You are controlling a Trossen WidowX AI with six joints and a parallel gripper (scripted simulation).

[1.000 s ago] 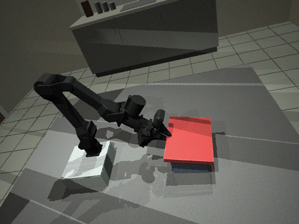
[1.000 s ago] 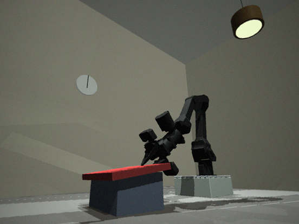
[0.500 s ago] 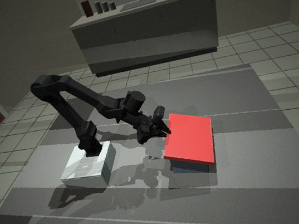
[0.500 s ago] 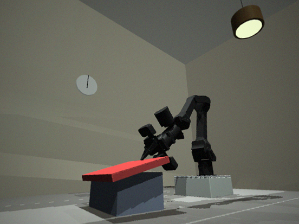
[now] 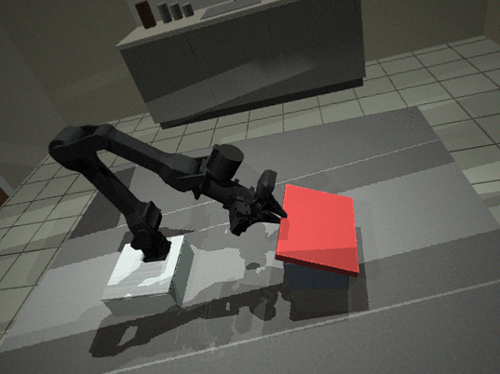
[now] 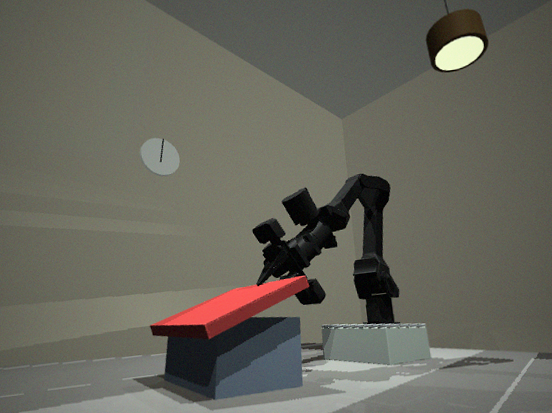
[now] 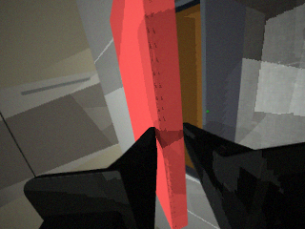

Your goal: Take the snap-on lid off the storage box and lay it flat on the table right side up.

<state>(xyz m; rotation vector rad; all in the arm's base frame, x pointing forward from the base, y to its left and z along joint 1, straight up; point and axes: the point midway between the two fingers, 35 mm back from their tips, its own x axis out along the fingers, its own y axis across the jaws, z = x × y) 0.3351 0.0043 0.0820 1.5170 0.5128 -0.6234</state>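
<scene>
The red lid lies 7 cm ahead of my gripper tip and 3 cm below it. Also, from my gripper tip: storage box: 10 cm below, 6 cm ahead.
</scene>
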